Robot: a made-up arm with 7 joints.
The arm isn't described. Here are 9 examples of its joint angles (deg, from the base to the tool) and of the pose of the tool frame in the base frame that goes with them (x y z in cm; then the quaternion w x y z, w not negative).
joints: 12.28 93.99 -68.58 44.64 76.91 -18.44 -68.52
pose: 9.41 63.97 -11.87 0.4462 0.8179 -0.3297 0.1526
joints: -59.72 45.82 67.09 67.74 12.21 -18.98 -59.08
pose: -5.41 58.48 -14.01 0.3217 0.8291 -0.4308 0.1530
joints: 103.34 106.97 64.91 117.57 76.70 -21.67 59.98
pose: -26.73 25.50 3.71 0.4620 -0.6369 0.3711 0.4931
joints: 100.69 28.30 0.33 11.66 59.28 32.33 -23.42
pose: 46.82 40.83 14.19 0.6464 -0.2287 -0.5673 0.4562
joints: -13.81 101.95 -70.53 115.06 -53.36 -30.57 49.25
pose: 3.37 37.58 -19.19 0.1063 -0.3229 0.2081 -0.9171
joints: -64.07 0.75 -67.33 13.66 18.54 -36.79 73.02
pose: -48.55 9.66 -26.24 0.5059 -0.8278 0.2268 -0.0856
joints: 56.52 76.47 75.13 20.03 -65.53 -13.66 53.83
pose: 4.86 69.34 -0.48 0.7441 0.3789 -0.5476 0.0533
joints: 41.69 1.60 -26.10 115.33 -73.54 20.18 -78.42
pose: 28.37 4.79 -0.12 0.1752 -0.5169 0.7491 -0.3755
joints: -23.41 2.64 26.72 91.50 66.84 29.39 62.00
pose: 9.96 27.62 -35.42 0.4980 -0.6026 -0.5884 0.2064
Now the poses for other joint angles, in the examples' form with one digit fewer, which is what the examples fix.
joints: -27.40 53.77 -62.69 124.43 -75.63 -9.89 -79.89
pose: -2.4 15.5 -26.1 0.208 0.049 -0.945 -0.249
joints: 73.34 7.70 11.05 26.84 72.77 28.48 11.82
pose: 53.3 23.9 -3.9 0.524 -0.594 -0.536 0.292
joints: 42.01 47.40 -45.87 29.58 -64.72 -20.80 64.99
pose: 34.9 46.9 -25.4 0.609 0.096 0.262 -0.743
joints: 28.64 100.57 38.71 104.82 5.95 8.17 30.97
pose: 7.8 34.5 26.7 0.248 0.642 -0.600 -0.407
